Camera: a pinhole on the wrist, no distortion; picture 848 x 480 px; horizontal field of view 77.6 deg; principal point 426.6 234.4 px. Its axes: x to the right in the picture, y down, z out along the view. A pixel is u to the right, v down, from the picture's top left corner.
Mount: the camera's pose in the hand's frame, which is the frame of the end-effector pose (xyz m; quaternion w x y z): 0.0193 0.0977 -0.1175 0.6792 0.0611 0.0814 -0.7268
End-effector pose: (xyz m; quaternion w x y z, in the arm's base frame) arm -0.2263 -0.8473 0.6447 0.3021 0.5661 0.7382 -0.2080
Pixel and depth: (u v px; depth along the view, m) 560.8 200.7 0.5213
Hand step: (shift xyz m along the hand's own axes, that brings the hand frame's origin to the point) -0.0118 -0.1348 0.3677
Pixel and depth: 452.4 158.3 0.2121
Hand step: -0.0073 0.0468 0.0892
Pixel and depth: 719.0 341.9 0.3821
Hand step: 0.0905 -0.1913 0.2117
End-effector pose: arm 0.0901 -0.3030 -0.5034 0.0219 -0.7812 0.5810 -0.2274
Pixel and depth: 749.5 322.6 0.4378
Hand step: 0.0831 -0.2572 0.2552
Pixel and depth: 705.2 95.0 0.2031
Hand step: -0.0373 -0.0446 0.0619
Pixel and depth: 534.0 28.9 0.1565
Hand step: -0.0403 0.0389 0.0316
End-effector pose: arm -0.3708 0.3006 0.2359 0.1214 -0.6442 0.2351 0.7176
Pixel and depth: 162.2 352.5 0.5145
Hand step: 0.1634 0.2389 0.4337
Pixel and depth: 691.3 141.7 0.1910
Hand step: -0.0167 -0.0323 0.0516
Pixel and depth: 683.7 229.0 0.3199
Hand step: 0.0121 -0.1189 0.1648
